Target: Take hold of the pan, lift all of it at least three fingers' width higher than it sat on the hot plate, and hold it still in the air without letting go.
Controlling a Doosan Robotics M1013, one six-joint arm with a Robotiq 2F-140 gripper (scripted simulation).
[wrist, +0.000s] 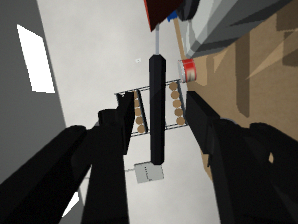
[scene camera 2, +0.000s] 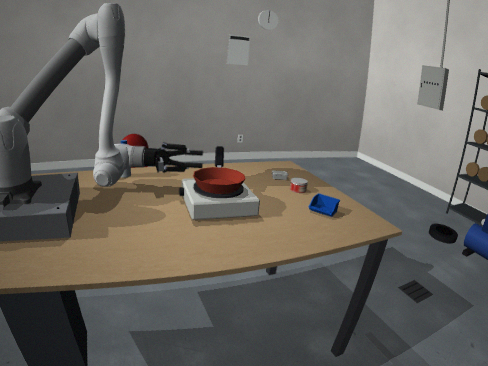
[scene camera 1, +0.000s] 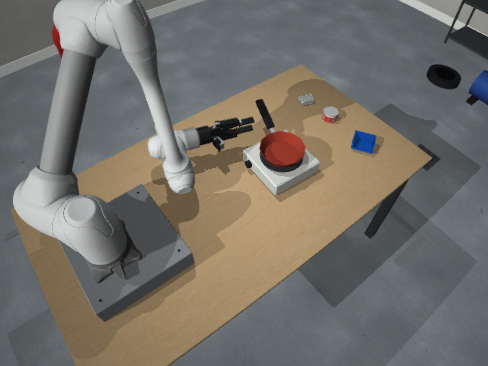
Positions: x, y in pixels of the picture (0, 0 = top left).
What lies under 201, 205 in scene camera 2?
A hot plate.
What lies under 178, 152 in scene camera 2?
The gripper.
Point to a hot plate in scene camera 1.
At 277, 179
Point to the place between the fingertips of the gripper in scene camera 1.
252, 123
